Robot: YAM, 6 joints.
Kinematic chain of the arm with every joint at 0, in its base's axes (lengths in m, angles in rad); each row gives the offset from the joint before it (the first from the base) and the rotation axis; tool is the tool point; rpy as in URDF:
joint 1: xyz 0 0 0.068 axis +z
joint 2: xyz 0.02 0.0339 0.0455 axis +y
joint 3: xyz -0.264 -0.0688 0 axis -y
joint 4: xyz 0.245 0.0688 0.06 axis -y
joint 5: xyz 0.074 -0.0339 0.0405 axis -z
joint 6: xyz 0.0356 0 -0.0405 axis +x
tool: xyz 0 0 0 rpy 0 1.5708 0
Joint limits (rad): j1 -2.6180..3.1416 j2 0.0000..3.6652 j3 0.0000..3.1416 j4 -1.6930..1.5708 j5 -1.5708..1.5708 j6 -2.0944..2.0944
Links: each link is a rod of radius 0.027 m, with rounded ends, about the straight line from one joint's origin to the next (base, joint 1, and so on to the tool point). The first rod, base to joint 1, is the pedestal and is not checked.
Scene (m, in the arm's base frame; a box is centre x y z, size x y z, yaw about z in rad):
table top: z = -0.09
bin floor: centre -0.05 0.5 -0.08 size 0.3 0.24 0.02 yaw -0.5
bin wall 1: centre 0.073 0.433 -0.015 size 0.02 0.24 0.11 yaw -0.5
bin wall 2: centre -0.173 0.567 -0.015 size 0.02 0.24 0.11 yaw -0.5
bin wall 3: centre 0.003 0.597 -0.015 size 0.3 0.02 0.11 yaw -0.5
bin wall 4: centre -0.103 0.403 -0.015 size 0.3 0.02 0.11 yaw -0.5
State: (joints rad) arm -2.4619 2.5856 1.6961 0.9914 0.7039 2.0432
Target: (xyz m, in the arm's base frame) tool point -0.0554 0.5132 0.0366
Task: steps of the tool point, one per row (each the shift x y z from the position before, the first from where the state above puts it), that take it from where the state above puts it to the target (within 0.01 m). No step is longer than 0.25 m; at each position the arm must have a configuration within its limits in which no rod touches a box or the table.
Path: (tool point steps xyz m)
1: 0.0485 -0.0332 0.1982
2: 0.0990 0.0335 0.1812
3: 0.1220 0.1042 0.1340
4: 0.1141 0.1614 0.0644
5: 0.0806 0.1906 -0.0158
6: 0.0332 0.1833 -0.0932
7: -0.0133 0.1399 -0.1547
8: -0.0455 0.0699 -0.1910
9: -0.0550 -0.0113 -0.1971

